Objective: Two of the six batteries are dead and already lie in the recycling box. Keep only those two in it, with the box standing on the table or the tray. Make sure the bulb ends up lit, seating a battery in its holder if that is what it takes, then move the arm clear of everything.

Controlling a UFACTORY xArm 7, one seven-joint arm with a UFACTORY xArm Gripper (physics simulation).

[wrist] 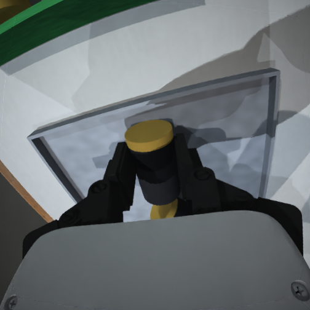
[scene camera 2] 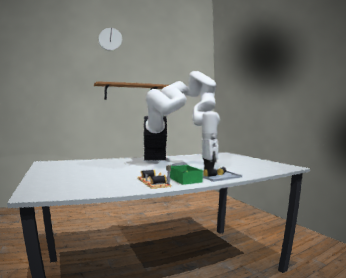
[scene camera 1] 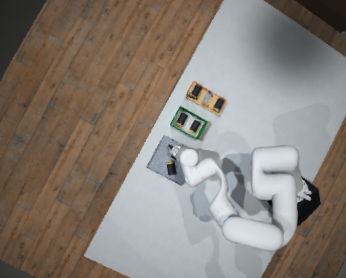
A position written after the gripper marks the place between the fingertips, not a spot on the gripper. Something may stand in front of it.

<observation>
In view: the gripper (wrist: 153,153), a grey tray (scene camera 1: 158,163) and a battery (wrist: 151,146).
The grey tray is seen too in the wrist view (wrist: 231,121).
</observation>
